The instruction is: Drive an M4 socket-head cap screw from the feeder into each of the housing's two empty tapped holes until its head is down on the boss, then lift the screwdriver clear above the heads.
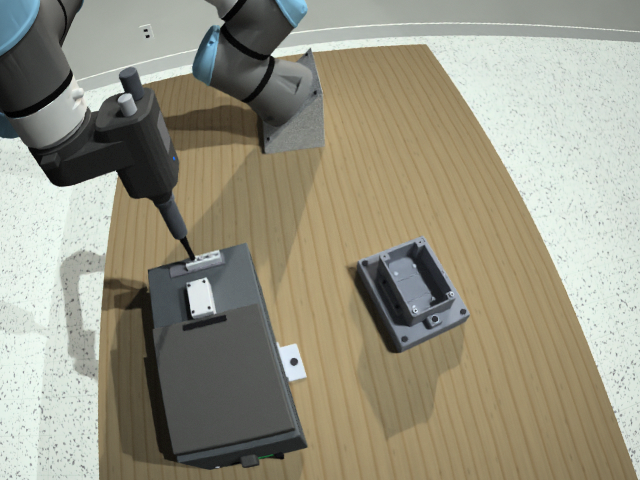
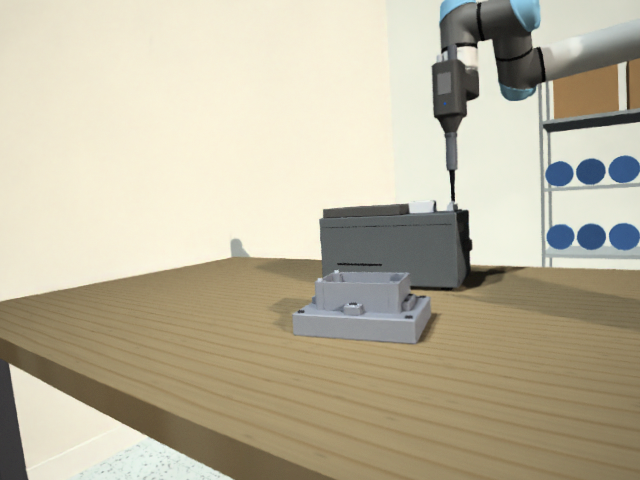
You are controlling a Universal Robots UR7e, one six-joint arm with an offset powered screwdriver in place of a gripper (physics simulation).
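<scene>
The powered screwdriver points down at the dark feeder. Its thin bit tip is at the small light screw rail on the feeder's top. Whether a screw sits on the bit is too small to tell. The grey housing stands upright on the table, apart from the feeder. Bright screw heads show on two of its corner bosses. The other two corner bosses show small dark holes.
A white block sits on the feeder's top, beside the raised dark cover. A white tab with a dark hole sticks out at the feeder's side. The arm's base stands on a grey mount at the table's back.
</scene>
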